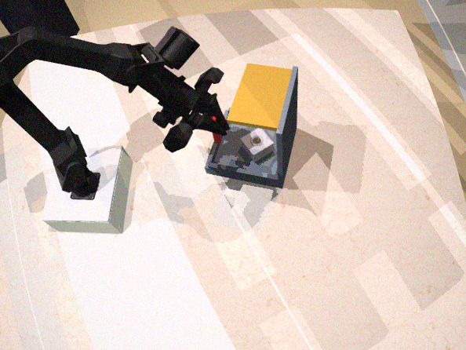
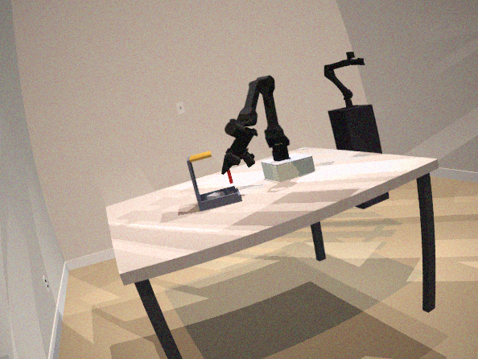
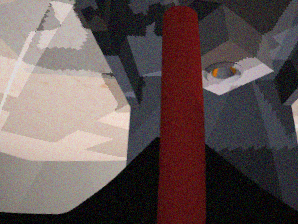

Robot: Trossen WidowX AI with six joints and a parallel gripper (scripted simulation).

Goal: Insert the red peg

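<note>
The box back wall is 120 mm ahead of my gripper tip and 10 mm to the left of it. The rest, counted from my gripper tip: roof: 70 mm ahead, 20 mm to the left, 100 mm above; then red peg: 30 mm behind, 10 mm to the left, 10 mm below.
</note>
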